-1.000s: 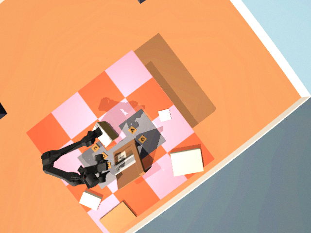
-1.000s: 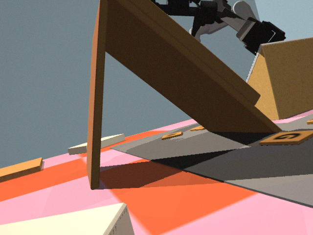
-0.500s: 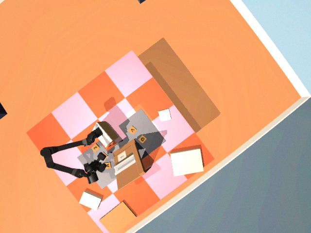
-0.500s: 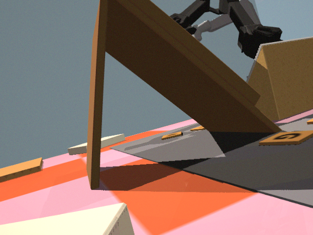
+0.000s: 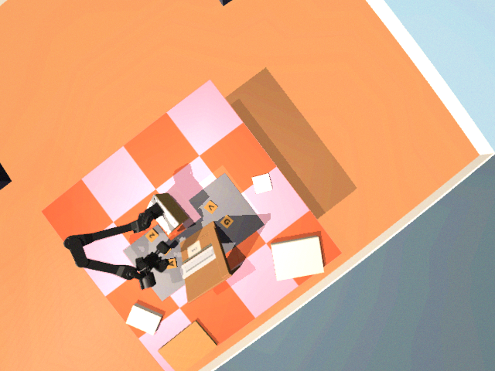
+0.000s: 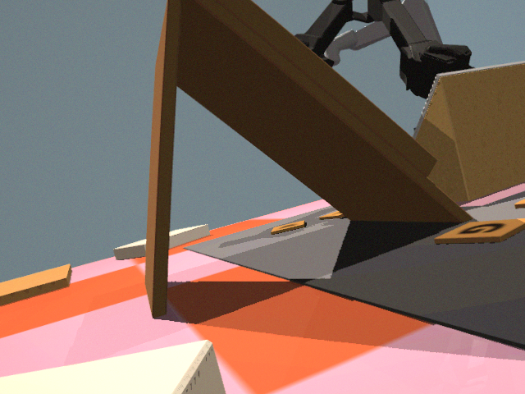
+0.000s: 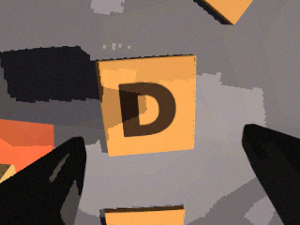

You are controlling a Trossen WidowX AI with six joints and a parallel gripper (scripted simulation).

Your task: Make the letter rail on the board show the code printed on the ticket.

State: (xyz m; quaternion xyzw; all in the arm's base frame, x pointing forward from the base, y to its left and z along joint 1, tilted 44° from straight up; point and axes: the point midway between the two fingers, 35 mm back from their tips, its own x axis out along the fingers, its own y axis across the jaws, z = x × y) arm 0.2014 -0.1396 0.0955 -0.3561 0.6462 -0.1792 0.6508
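Right now my gripper tip is 40 mm above the orange d tile. Round my gripper tip: grey mat: 10 mm ahead, 180 mm to the left, 50 mm below; then white ticket: 90 mm ahead, 180 mm to the left, 40 mm above; then z tile: 110 mm behind, 10 mm to the right, 40 mm below.
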